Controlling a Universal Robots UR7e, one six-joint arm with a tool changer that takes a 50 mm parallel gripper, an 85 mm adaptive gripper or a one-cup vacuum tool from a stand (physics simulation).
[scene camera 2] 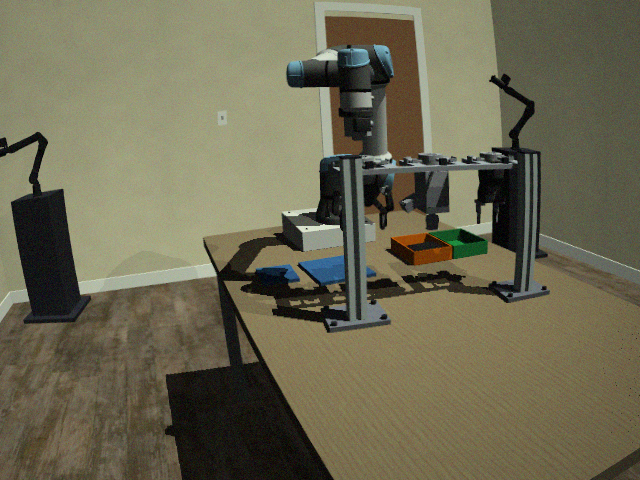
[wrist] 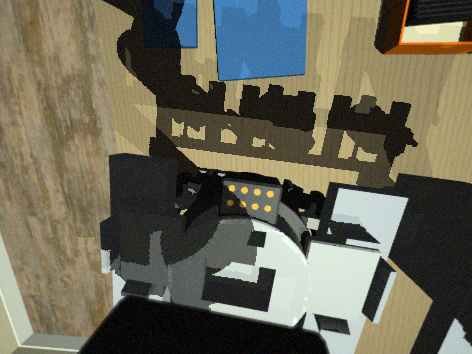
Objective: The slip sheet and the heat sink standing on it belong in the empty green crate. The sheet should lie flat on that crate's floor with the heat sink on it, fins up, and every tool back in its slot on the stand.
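Frame: origin at the arm's base, x up, y ahead, z left, level; millimetres.
Where they show: arm's base, origin of the base link: (scene camera 2: 337,218).
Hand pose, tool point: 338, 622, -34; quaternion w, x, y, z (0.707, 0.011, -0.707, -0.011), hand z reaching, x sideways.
Note:
Things, the pixels of their centre, and the offset from my tool point, as dx, dy, dz. "spot": a spot on its surface instead.
- vacuum tool, body centre: (wrist: 450,234) (scene camera 2: 427,190) -144, -9, +171
- dark finned heat sink, body centre: (scene camera 2: 424,250) -391, -320, +263
- pale slip sheet, surface spot: (wrist: 431,33) spot: -406, -277, +270
- green crate, surface spot: (scene camera 2: 470,250) spot: -392, -264, +408
- orange crate, body centre: (scene camera 2: 439,245) -390, -347, +328
- small blue plate, body centre: (wrist: 169,6) (scene camera 2: 276,274) -406, -266, -205
- larger blue plate, body centre: (wrist: 260,17) (scene camera 2: 335,269) -406, -268, -31
The arm's bare tool flange (scene camera 2: 358,126) carries no tool and hangs above the left slot of the tool stand (scene camera 2: 354,242). The 85 mm adaptive gripper hangs there, partly hidden by a post; its round top coupling with gold contacts (wrist: 250,200) shows below the wrist camera. The vacuum tool (scene camera 2: 432,193) hangs in the middle slot and the 50 mm parallel gripper (scene camera 2: 487,210) in the right slot, fingers apart. The dark finned heat sink (scene camera 2: 426,245) (wrist: 442,11) stands fins up on the pale slip sheet (wrist: 431,33) inside the orange crate. The green crate (scene camera 2: 470,250) is empty.
The orange crate (scene camera 2: 429,256) (wrist: 425,48) touches the green crate. A small blue plate (scene camera 2: 286,272) (wrist: 189,30) and a larger blue plate (scene camera 2: 325,271) (wrist: 262,50) lie left of them. The white robot base (scene camera 2: 315,238) stands behind. The stand's posts and top plate lie between camera and arm.

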